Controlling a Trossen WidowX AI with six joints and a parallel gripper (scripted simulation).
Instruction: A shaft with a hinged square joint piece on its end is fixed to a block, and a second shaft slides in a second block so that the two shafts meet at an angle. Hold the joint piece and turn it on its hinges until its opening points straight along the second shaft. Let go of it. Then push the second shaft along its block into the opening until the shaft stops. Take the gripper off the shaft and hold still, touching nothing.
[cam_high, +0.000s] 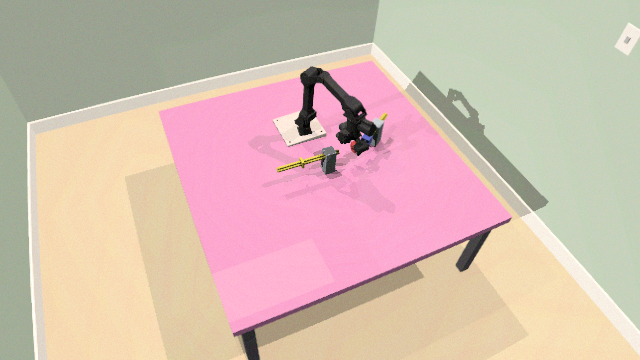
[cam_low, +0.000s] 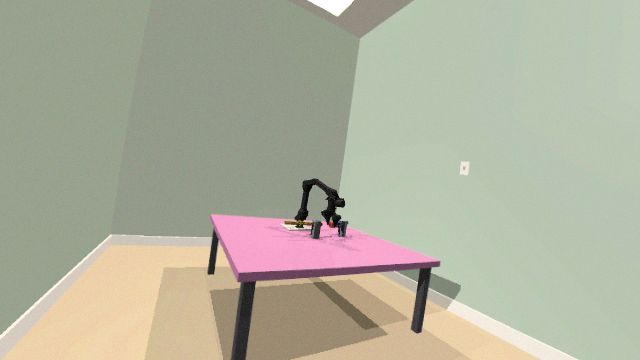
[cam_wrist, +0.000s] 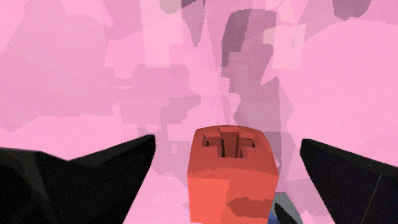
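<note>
The red square joint piece is 2 cm to the left of my gripper tip and 1 cm above it.
</note>
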